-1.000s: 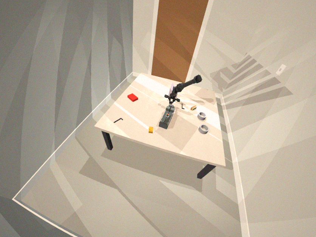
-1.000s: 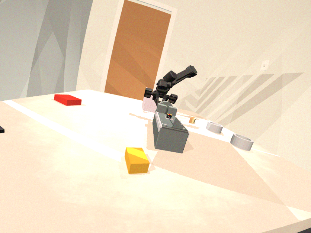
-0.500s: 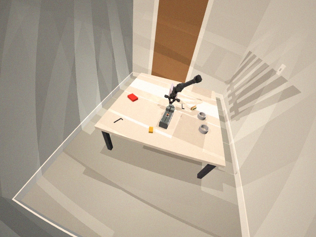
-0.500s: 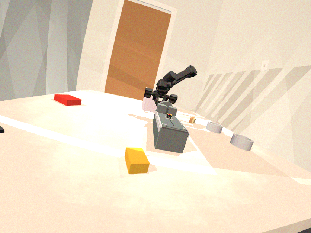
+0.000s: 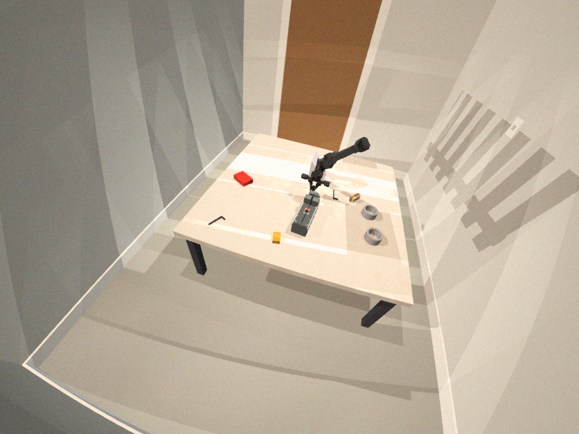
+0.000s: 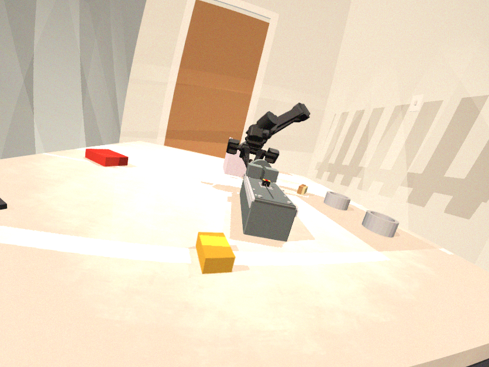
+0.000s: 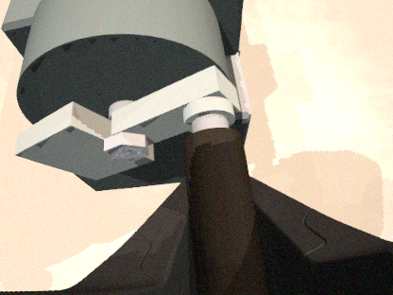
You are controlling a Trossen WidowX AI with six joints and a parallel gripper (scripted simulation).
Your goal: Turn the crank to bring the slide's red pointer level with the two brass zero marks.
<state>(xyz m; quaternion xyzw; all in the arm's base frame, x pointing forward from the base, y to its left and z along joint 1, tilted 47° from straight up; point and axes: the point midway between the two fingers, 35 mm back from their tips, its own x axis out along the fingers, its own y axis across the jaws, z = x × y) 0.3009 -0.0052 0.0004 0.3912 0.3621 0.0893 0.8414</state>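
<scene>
My gripper tip is now 2 cm below the dark brown crank handle and 2 cm past it. The rest, counted from my gripper tip: red pointer 17 cm ahead; then yellow block 37 cm ahead, 12 cm to the right, 7 cm below; then tan block 31 cm to the left, 14 cm behind, 6 cm below.
</scene>
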